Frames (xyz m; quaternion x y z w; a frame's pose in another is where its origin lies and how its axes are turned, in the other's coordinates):
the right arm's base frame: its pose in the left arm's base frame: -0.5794 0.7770 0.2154 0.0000 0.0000 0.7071 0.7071
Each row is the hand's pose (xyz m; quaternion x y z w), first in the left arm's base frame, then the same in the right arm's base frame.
Working: the left arm's base frame: its pose in the right arm's base frame: -0.7770 -0.5794 -0.2154 0.0000 0.0000 -0.7071 0.7071

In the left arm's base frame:
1: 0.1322 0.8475 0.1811 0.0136 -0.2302 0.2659 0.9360
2: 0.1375 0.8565 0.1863 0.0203 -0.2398 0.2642 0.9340
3: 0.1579 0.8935 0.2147 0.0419 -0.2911 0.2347 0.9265
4: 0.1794 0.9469 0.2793 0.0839 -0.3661 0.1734 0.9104
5: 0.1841 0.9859 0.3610 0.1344 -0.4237 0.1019 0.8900
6: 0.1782 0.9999 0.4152 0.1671 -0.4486 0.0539 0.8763
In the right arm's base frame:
1: 0.0705 -0.7116 -0.0343 -0.1532 -0.1724 -0.4738 0.8499
2: 0.0795 -0.7169 -0.0291 -0.1552 -0.1839 -0.4736 0.8472
3: 0.1165 -0.7373 -0.0007 -0.1762 -0.2355 -0.4892 0.8211
4: 0.1699 -0.7588 0.0639 -0.1995 -0.3182 -0.5211 0.7664
5: 0.2089 -0.7635 0.1456 -0.2046 -0.3946 -0.5573 0.7014
6: 0.2229 -0.7576 0.1998 -0.1991 -0.4354 -0.5815 0.6578

